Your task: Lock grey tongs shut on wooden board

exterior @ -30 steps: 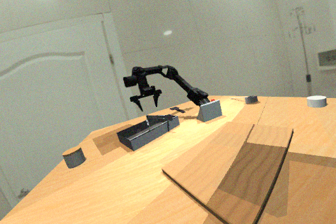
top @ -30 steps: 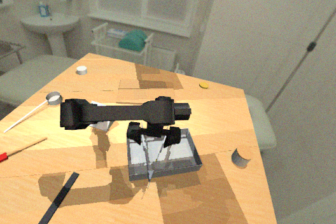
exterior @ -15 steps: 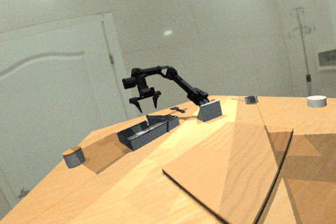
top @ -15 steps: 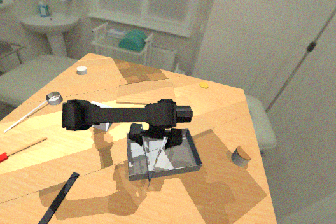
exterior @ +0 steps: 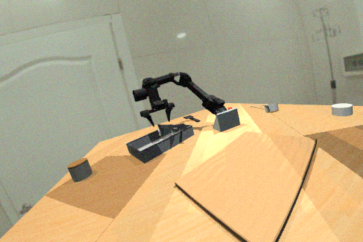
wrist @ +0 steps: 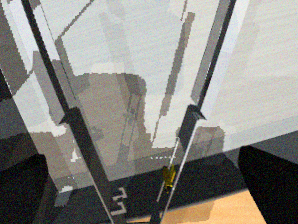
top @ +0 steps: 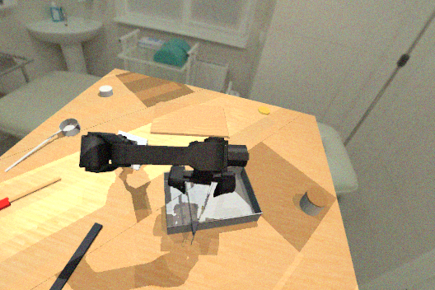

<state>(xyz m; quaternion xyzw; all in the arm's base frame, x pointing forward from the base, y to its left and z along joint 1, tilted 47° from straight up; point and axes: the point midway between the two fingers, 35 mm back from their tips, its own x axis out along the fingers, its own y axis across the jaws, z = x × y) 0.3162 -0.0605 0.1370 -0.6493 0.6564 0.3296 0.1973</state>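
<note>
Right now my gripper tip is 70 mm above the roasting tin, 50 mm to the right of it and 30 mm short of it. Also, from my gripper tip: wooden board (460 mm to the left, 150 mm behind, 90 mm below); then red-handled tool (560 mm behind, 130 mm to the right, 90 mm below); then dark flat bar (320 mm to the right, 280 mm behind, 90 mm below).
</note>
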